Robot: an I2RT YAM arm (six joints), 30 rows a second.
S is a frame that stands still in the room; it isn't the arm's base.
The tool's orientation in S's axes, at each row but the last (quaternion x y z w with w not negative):
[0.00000 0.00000 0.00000 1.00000]
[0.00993 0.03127 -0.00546 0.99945]
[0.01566 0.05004 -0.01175 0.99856]
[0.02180 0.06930 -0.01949 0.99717]
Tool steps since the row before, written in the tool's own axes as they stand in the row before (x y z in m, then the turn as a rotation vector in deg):
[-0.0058 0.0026 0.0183 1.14 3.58 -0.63]
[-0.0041 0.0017 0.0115 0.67 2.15 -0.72]
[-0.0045 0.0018 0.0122 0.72 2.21 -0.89]
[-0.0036 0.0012 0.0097 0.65 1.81 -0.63]
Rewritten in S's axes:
[-0.0058 0.0026 0.0183 1.14 3.58 -0.63]
[-0.0034 0.0015 0.0118 0.65 2.16 -0.72]
[-0.0032 0.0015 0.0126 0.68 2.22 -0.89]
[-0.0022 0.0009 0.0101 0.63 1.81 -0.64]

